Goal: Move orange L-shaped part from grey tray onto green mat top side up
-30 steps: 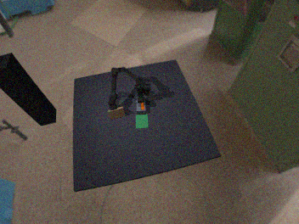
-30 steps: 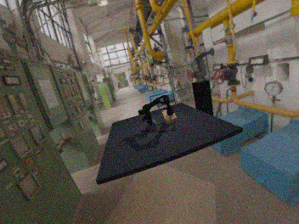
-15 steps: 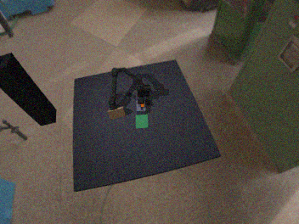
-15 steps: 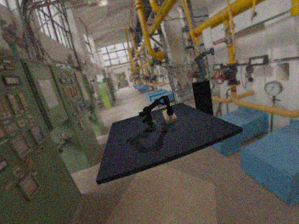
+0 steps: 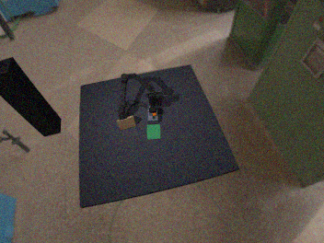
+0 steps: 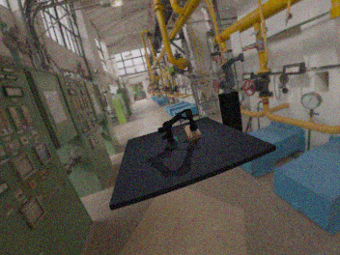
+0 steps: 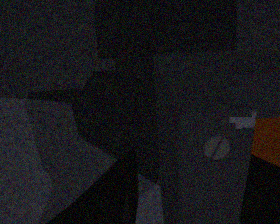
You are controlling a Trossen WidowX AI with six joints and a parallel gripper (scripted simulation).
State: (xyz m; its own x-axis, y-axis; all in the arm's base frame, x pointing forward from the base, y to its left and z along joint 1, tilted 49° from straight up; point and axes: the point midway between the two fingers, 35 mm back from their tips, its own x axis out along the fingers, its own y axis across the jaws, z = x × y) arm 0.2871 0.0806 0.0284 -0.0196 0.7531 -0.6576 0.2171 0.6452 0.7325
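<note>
Now: gripper tip 1 cm past the orange L-shaped part, 5 cm to the left of it and 1 cm below it. The rest, counted from my gripper tip: green mat 5 cm behind, 22 cm to the right, 5 cm below.
</note>
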